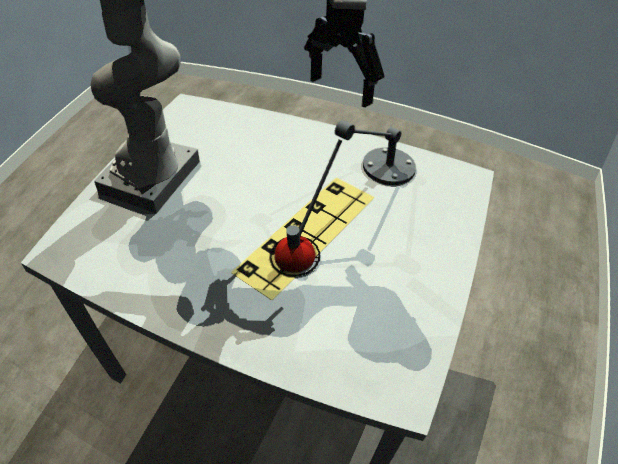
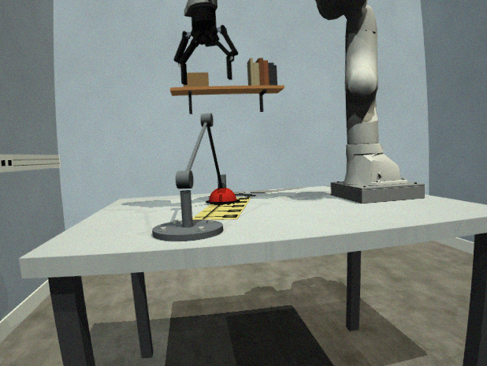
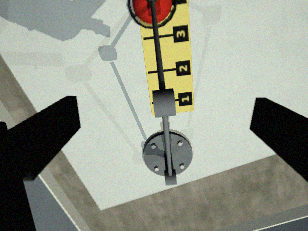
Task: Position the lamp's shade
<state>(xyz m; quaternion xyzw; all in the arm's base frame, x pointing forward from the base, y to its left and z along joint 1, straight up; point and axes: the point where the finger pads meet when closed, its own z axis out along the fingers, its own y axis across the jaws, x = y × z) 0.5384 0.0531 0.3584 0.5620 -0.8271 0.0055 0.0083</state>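
Now: the yellow numbered strip 41 cm below my hand, 7 cm to the right of it and 5 cm behind it. Also, from my hand: round grey foot: 38 cm below, 27 cm to the left, 7 cm ahead.
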